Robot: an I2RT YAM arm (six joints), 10 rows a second.
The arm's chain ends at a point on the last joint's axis. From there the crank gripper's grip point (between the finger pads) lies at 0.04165 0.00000 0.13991 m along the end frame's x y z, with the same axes.
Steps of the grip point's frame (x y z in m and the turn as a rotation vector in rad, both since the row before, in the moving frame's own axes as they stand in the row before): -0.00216, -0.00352, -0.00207, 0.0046, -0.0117, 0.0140; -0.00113, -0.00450, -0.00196, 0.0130, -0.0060, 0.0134; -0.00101, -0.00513, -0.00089, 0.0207, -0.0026, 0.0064; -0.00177, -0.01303, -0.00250, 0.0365, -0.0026, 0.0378; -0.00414, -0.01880, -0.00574, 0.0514, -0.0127, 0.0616; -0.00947, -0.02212, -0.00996, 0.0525, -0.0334, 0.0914; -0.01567, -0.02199, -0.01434, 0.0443, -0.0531, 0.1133; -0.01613, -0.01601, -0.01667, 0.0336, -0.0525, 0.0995; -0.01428, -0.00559, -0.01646, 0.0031, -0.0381, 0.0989; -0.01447, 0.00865, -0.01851, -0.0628, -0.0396, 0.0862; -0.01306, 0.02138, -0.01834, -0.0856, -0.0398, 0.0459; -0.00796, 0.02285, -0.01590, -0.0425, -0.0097, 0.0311
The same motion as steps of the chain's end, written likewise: -0.00052, -0.00345, -0.00255, 0.0046, -0.0117, 0.0140; -0.00030, -0.00323, -0.00220, 0.0130, -0.0060, 0.0134; -0.00065, -0.00250, -0.00097, 0.0207, -0.0026, 0.0064; -0.00147, -0.00949, -0.00254, 0.0365, -0.0026, 0.0378; -0.00250, -0.01411, -0.00614, 0.0514, -0.0127, 0.0616; -0.00494, -0.01834, -0.01118, 0.0525, -0.0334, 0.0914; -0.00829, -0.02005, -0.01632, 0.0443, -0.0531, 0.1133; -0.00877, -0.01505, -0.01865, 0.0336, -0.0525, 0.0995; -0.00875, -0.00900, -0.01795, 0.0031, -0.0381, 0.0989; -0.00838, -0.00351, -0.01966, -0.0628, -0.0396, 0.0862; -0.00715, 0.00757, -0.01929, -0.0856, -0.0398, 0.0459; -0.00649, 0.01562, -0.01614, -0.0425, -0.0097, 0.0311
